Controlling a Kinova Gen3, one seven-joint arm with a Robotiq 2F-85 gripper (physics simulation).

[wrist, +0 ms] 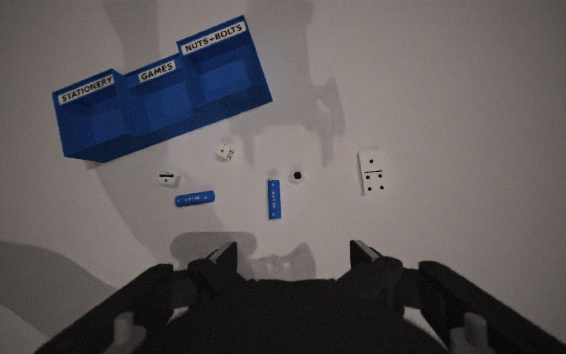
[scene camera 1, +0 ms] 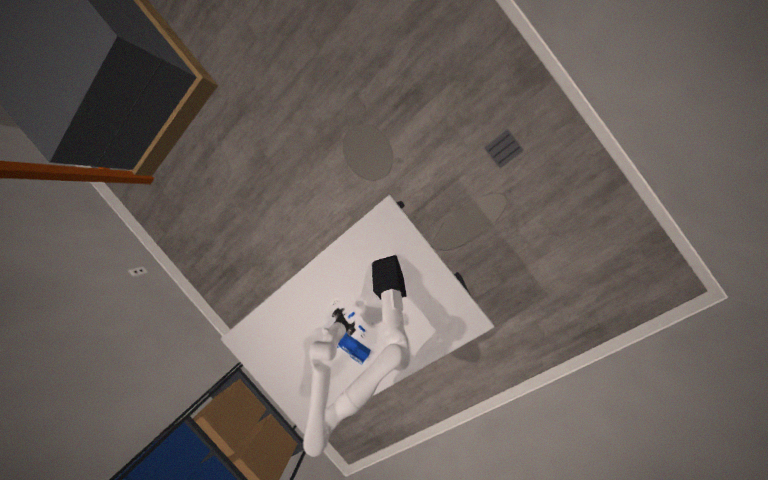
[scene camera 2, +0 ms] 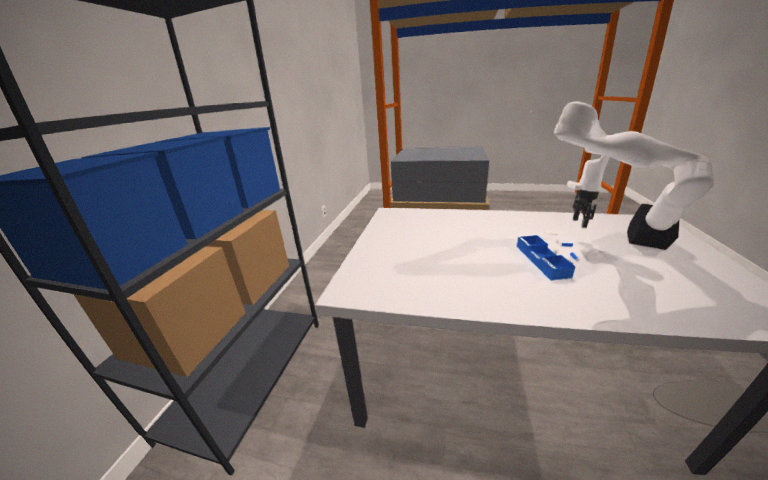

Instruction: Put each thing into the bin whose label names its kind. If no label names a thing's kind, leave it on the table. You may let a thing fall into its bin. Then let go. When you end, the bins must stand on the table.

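Places are measured from the arm's base along level axes (x left, y back, z up), in metres.
Pixels of known places: gripper, between the fingertips: [wrist: 292, 254] [scene camera 1: 348, 315] [scene camera 2: 578, 223]; arm's base, origin of its link: [scene camera 1: 390, 294] [scene camera 2: 659, 219].
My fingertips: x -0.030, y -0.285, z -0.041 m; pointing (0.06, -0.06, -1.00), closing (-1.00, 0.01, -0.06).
Ahead of a thing's pixels: the offset from my fingertips to its top centre. "pt": to the spot under its first point. Level surfaces: height alone.
A blue three-part bin block @(dz -0.045, dx +0.156, dy -0.173 m) [scene camera 1: 354, 348] [scene camera 2: 535, 263] stands on the table; its labels read STATIONERY @(pt dz -0.049, dx +0.246, dy -0.180 m) [wrist: 86, 90], GAMES @(pt dz -0.063, dx +0.164, dy -0.204 m) [wrist: 157, 71] and NUTS+BOLTS @(pt dz -0.049, dx +0.083, dy -0.226 m) [wrist: 214, 38]. In the wrist view, a white die @(dz -0.075, dx +0.087, dy -0.101 m) [wrist: 224, 151] lies near the block, and a small white piece with a black bar and dot @(pt dz -0.080, dx +0.161, dy -0.070 m) [wrist: 168, 179] lies left of it. One blue battery @(dz -0.077, dx +0.129, dy -0.044 m) [wrist: 195, 198] lies crosswise; another blue battery @(dz -0.077, dx +0.026, dy -0.042 m) [wrist: 274, 199] points toward the block. A small white piece with a black spot @(dz -0.083, dx -0.004, dy -0.067 m) [wrist: 297, 176] lies beside it. A white domino @(dz -0.084, dx -0.092, dy -0.067 m) [wrist: 371, 171] lies at the right. My gripper [wrist: 292, 254] [scene camera 2: 583, 219] is open, empty, above the table.
The white table @(dz -0.091 m) [scene camera 1: 283, 333] [scene camera 2: 430, 294] carries the arm's black base [scene camera 1: 387, 276] [scene camera 2: 652, 227]. A dark shelf unit [scene camera 2: 277, 147] with blue and brown boxes stands at the table's left in scene camera 2. An orange rack [scene camera 2: 380, 113] stands behind, with grey boxes [scene camera 2: 440, 178].
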